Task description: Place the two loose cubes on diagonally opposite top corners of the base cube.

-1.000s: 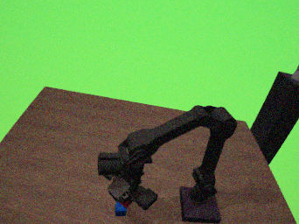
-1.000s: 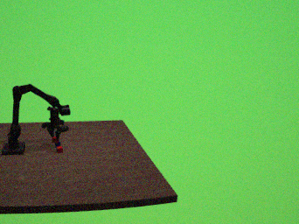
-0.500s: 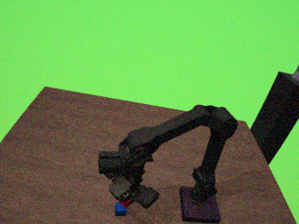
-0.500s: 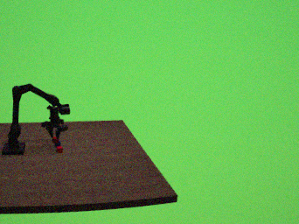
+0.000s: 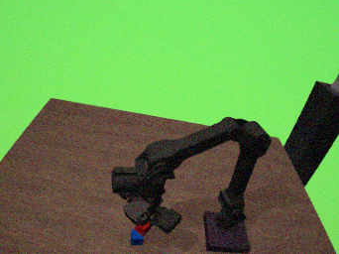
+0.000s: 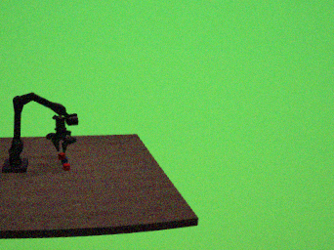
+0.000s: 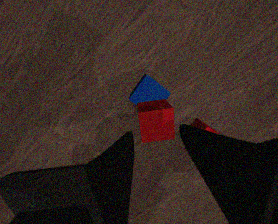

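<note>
The blue base cube lies 20 mm ahead of my gripper tip, 20 mm to the left of it and 60 mm below it.
</note>
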